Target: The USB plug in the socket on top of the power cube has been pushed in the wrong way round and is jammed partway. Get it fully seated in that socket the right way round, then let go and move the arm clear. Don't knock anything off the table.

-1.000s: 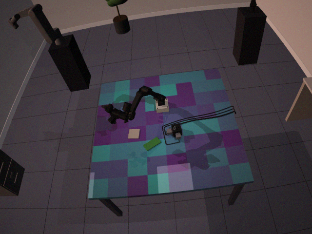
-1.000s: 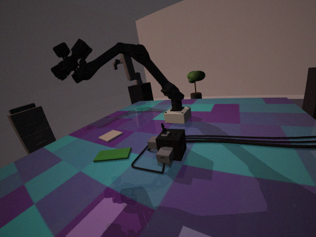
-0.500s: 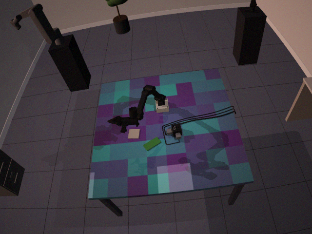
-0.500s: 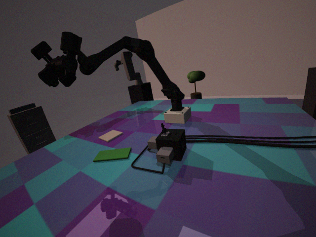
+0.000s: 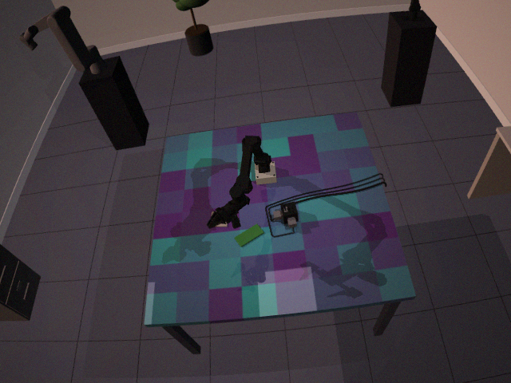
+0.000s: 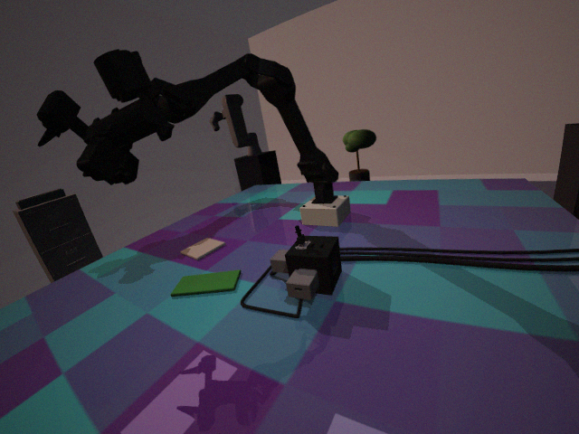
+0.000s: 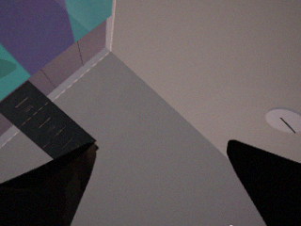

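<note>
Now: the usb plug 21 cm behind my gripper tip, 35 cm to the left of it and 22 cm below it. Round my gripper tip: usb socket: 21 cm behind, 35 cm to the left, 25 cm below; then beige card: 25 cm behind, 1 cm to the right, 31 cm below; then green card: 12 cm behind, 14 cm to the left, 31 cm below.
</note>
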